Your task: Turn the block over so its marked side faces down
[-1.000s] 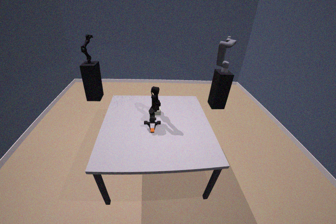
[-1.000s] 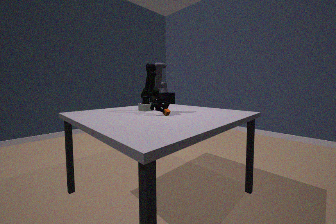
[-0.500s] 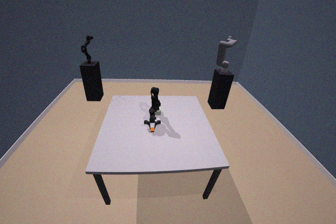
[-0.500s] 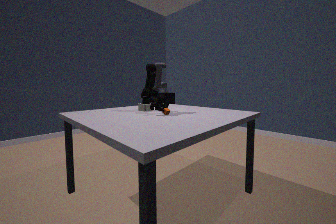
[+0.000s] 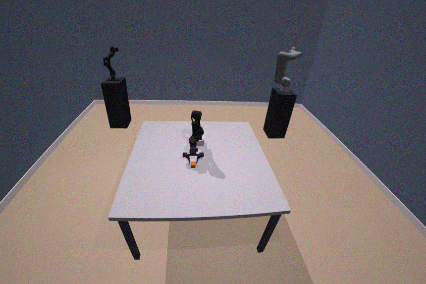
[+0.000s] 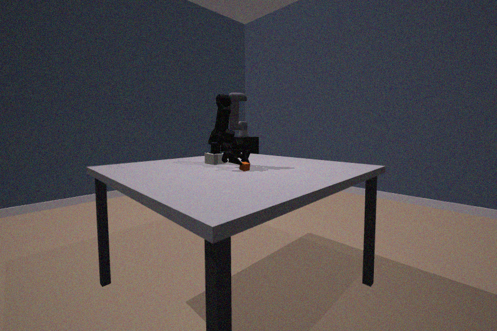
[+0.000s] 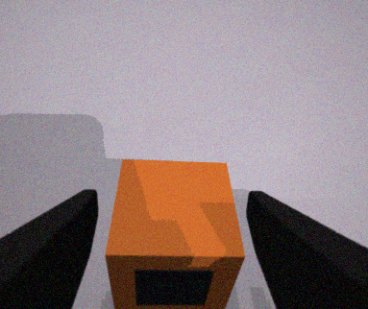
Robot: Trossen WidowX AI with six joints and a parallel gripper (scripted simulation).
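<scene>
Now: gripper tip 10 mm past the orange block and 10 mm above it.
</scene>
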